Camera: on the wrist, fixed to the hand. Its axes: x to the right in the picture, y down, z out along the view.
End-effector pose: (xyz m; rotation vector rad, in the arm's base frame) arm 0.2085 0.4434 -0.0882 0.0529 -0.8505 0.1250
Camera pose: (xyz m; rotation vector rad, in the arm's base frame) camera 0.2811 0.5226 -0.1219 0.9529 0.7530 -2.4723
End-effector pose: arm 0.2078 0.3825 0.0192 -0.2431 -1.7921 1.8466
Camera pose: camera 0.2070 0.4725 -0.0484 0.9137 -0.1108 -0.6417
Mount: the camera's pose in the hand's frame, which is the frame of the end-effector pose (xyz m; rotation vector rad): 0.0291 0.0691 -0.0840 -0.1343 0.8686 -2.9754
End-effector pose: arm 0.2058 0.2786 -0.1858 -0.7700 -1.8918 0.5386
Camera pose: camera 0.2920 0.3506 -0.1780 1.6438 -0.4780 -1.4746
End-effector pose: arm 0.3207 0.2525 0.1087 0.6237 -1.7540 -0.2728
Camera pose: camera 0.3775 0.3057 0.1901 2.1451 1.2031 -1.5323
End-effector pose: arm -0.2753 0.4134 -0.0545 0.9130 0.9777 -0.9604
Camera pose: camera -0.2237 0.5055 -0.0938 0.7717 -1.4677 1.2750
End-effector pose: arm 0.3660 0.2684 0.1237 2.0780 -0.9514 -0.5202
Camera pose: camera 0.4057 0.2575 0.2285 -1.2652 -2.7239 0.4995
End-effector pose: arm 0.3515 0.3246 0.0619 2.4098 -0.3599 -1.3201
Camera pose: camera 0.4349 0.2675 0.1115 -0.6719 -2.2777 -0.1230
